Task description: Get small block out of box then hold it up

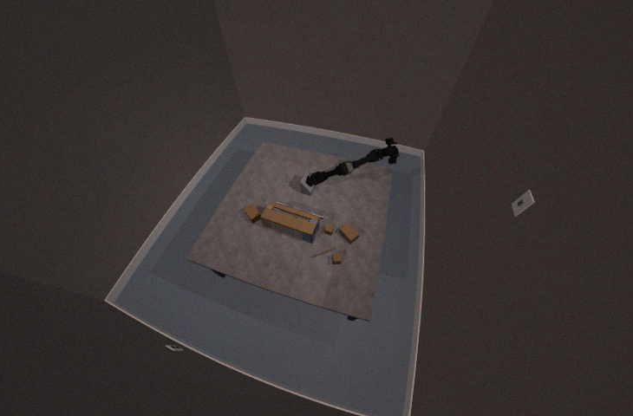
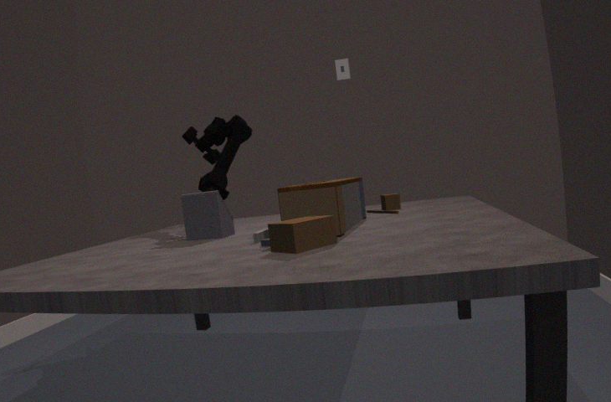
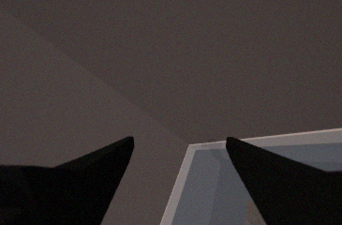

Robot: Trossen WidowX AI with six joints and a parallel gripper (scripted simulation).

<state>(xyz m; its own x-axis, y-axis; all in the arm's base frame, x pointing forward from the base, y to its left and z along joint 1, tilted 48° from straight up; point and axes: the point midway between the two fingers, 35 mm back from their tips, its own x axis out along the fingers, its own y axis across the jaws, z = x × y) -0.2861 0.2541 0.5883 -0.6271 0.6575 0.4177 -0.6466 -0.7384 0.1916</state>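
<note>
Now: the box 62 cm ahead of my gripper tip, 66 cm to the right of it and 27 cm below it. The rest, counted from my gripper tip: thin stick: 80 cm ahead, 40 cm to the right, 33 cm below.
</note>
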